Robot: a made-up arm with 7 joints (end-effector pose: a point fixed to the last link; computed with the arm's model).
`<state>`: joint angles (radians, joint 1 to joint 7).
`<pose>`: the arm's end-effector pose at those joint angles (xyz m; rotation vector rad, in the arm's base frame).
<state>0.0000 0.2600 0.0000 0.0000 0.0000 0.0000 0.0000</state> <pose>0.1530 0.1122 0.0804 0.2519 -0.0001 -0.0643</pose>
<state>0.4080 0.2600 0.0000 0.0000 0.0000 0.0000 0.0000</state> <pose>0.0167 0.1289 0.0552 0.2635 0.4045 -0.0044</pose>
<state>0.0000 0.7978 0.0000 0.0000 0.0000 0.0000 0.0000</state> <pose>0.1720 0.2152 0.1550 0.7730 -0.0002 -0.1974</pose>
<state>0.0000 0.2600 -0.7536 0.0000 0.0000 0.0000 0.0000</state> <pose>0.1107 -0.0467 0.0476 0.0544 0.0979 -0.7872</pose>
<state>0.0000 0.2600 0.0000 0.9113 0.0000 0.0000 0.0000</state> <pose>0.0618 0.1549 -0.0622 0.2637 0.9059 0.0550</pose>
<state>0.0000 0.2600 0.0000 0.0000 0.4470 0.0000 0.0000</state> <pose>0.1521 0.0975 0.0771 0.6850 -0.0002 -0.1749</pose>
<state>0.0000 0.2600 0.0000 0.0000 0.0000 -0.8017 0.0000</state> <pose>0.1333 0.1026 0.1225 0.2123 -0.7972 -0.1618</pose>
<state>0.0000 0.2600 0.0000 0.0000 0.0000 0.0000 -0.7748</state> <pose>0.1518 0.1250 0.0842 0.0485 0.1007 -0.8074</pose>
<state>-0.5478 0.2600 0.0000 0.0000 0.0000 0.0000 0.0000</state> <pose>0.2968 0.0711 0.1914 0.2253 -0.5433 -0.1418</pose>
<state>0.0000 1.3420 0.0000 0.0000 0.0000 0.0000 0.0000</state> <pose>0.2019 0.2644 0.2718 1.3003 -0.0003 -0.3321</pose>
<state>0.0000 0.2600 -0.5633 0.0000 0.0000 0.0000 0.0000</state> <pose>0.1324 -0.0096 0.0522 0.1066 0.0732 -0.6052</pose>
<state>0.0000 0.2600 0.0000 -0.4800 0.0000 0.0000 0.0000</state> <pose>0.1394 0.0897 0.1710 0.2315 -0.4774 -0.1235</pose>
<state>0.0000 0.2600 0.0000 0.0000 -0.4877 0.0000 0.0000</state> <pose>0.1520 0.1281 0.0767 -0.2206 0.0000 0.0564</pose>
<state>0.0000 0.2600 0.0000 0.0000 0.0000 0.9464 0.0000</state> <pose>0.1291 0.1261 0.0324 0.2634 0.9408 0.0598</pose>
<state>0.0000 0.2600 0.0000 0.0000 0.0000 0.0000 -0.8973</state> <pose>0.1525 0.1270 0.0846 0.0140 0.1166 -0.9243</pose>
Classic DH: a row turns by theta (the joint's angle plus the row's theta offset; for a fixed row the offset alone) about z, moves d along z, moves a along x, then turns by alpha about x. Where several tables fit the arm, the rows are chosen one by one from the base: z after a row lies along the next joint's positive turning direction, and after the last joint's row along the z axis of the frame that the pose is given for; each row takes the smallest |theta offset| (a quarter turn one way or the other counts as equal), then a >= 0, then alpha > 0; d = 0 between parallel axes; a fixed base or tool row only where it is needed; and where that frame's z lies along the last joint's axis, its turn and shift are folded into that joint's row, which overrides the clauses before.
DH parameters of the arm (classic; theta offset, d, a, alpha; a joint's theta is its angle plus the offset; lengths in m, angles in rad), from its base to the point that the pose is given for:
base (fixed): -0.071 0.3766 0.0128 -1.3004
joint 1: -1.3111 0.0165 -0.0326 -1.5708
joint 2: 1.2915 -0.015 0.0134 1.5708
joint 3: 1.5708 -0.2696 0.0279 -1.5708
joint 4: 1.5708 0.0322 0.0038 1.5708
joint 5: 0 0.1376 -0.0166 -1.5708
joint 6: -1.5708 0.0177 0.0738 1.5708
joint 7: 1.5708 -0.0433 -0.0092 -0.2501
tool (fixed): -1.5706 0.0614 0 0

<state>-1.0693 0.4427 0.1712 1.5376 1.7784 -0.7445 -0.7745</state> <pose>0.3814 0.0971 0.0945 1.2452 0.7145 -1.7744</pose>
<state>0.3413 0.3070 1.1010 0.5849 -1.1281 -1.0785 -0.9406</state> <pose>-0.2145 0.2872 0.1556 0.6087 -0.7251 0.7298</pose>
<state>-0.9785 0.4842 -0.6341 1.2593 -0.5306 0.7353 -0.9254</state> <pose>0.3920 0.1533 0.0924 -0.2870 1.1460 -0.5760</pose>
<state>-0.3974 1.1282 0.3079 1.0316 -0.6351 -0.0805 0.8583</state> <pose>0.1960 0.4346 0.2566 0.5797 -0.0762 1.6516</pose>
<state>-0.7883 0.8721 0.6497 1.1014 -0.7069 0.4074 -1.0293</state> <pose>0.2490 0.3961 0.1912 -0.7137 -0.2939 -0.1579</pose>
